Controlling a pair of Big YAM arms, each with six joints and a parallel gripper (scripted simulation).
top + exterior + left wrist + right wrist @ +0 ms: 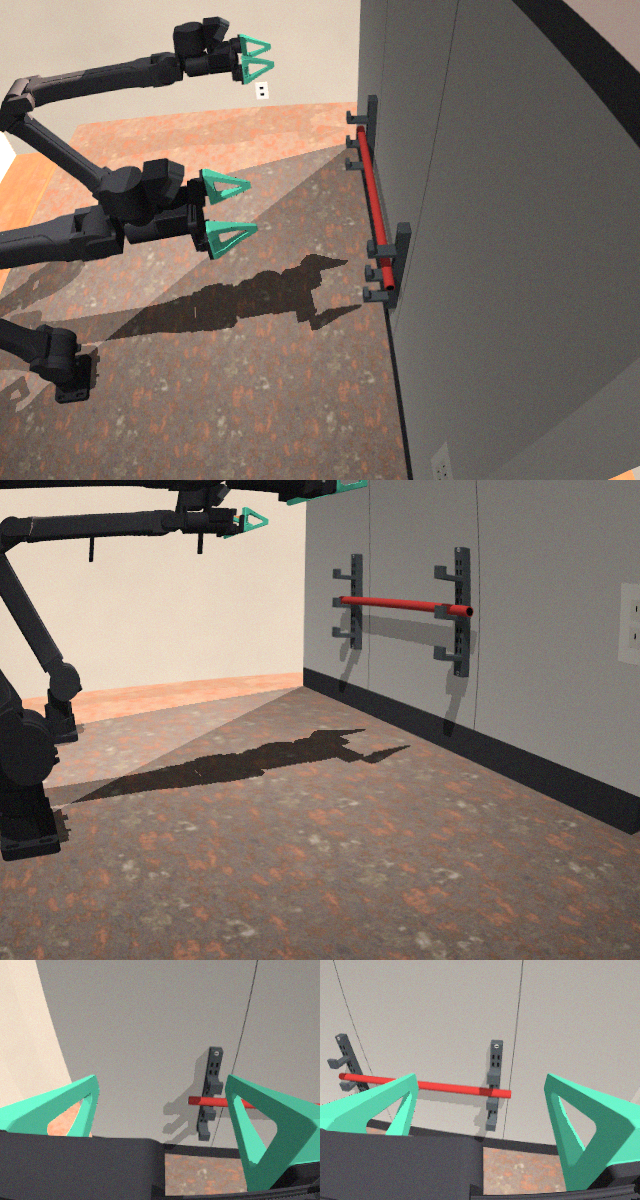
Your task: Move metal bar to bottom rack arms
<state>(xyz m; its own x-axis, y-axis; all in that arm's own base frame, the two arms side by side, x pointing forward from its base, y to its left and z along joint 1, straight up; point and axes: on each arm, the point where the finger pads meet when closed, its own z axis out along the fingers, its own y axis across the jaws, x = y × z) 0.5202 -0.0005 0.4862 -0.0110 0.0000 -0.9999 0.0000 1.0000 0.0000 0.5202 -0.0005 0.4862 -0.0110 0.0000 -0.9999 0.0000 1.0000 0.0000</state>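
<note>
My right gripper is now 23 cm short of the red metal bar, 22 cm to the right of it and 20 cm above it. Round my right hand: grey wall: 41 cm ahead, 18 cm to the left, 4 cm below; dark baseboard: 26 cm ahead, 18 cm to the left, 46 cm below.
The red metal bar is 230 mm ahead of my left hand, 280 mm to the right of it and 200 mm below it. The rest, counted from my left hand: grey wall 410 mm ahead, 320 mm to the right, 40 mm below; dark baseboard 260 mm ahead, 320 mm to the right, 460 mm below.
</note>
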